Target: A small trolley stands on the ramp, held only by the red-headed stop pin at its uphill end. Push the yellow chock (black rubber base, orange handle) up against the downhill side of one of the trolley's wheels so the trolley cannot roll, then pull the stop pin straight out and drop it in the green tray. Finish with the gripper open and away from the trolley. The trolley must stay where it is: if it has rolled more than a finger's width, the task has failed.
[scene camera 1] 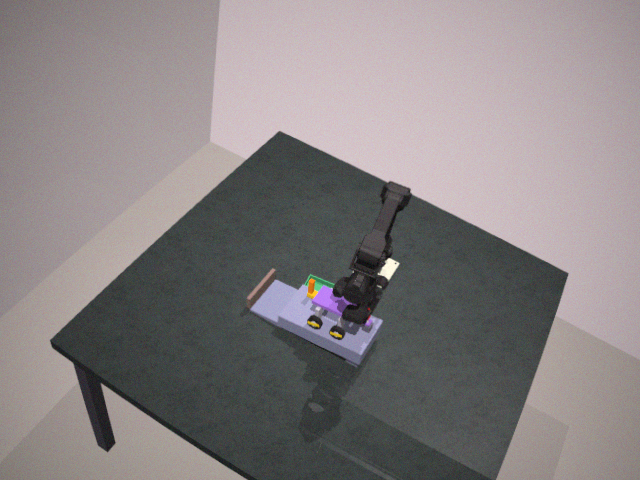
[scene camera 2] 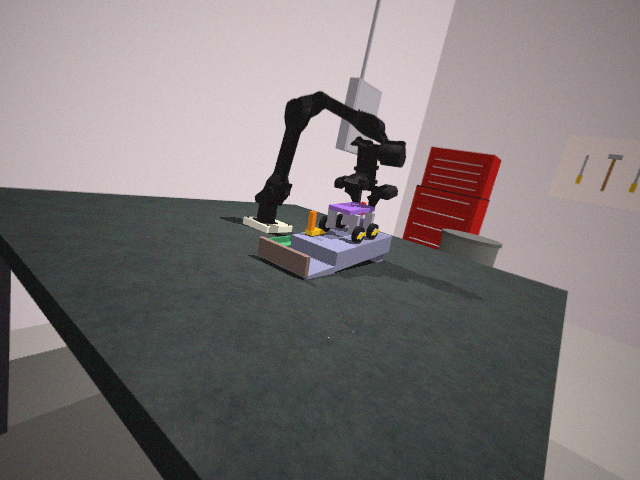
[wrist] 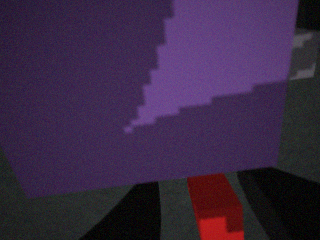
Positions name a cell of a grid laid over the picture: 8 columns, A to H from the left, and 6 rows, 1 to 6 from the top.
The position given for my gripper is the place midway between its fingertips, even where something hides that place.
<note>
I see my gripper (scene camera 2: E3) and a trolley (scene camera 2: E3).
The trolley also shows in scene camera 1 (scene camera 1: E4) and in the wrist view (wrist: C3). My gripper is seen too in scene camera 1 (scene camera 1: E4) and in the wrist view (wrist: E5).
</note>
